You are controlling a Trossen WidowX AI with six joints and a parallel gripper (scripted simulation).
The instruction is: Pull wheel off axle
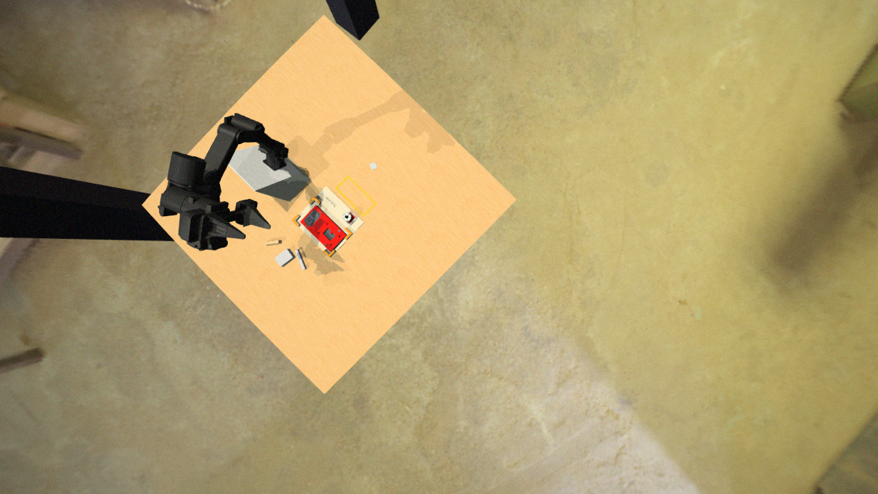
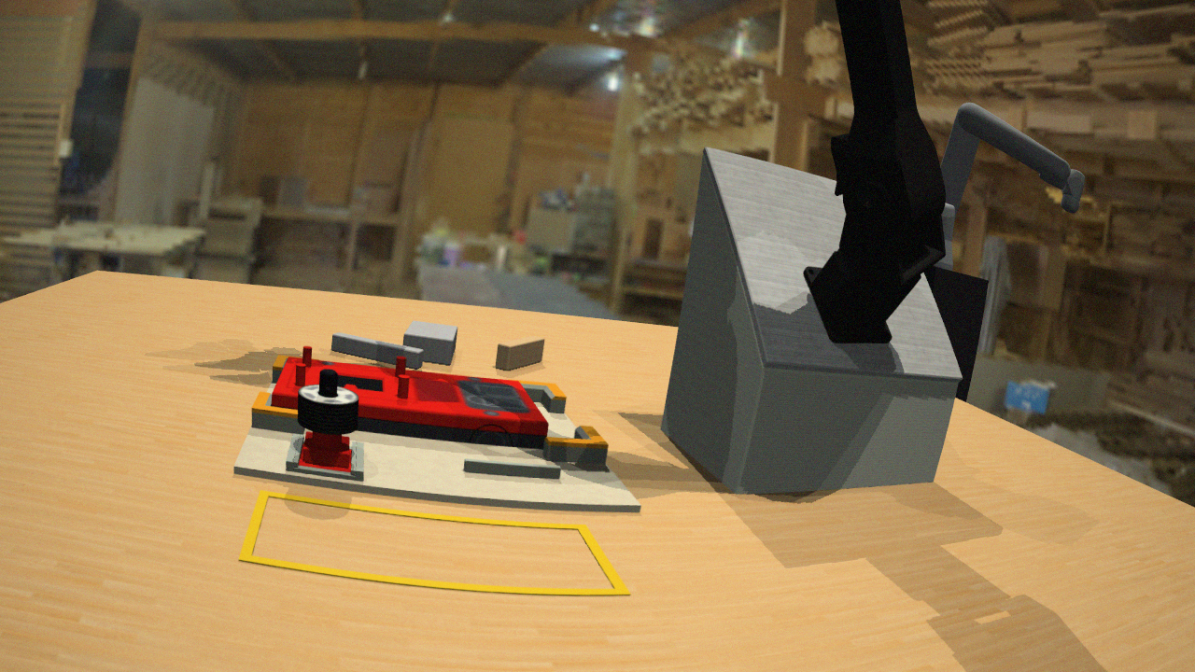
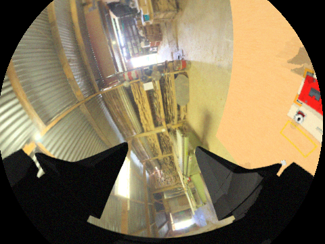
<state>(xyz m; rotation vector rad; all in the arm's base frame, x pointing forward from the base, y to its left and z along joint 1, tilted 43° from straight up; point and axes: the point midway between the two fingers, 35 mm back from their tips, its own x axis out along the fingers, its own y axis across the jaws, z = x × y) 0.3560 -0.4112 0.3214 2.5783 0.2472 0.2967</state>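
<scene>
Right now my gripper tip is 70 mm past the black wheel, 80 mm to the right of it and 580 mm above it.
</scene>
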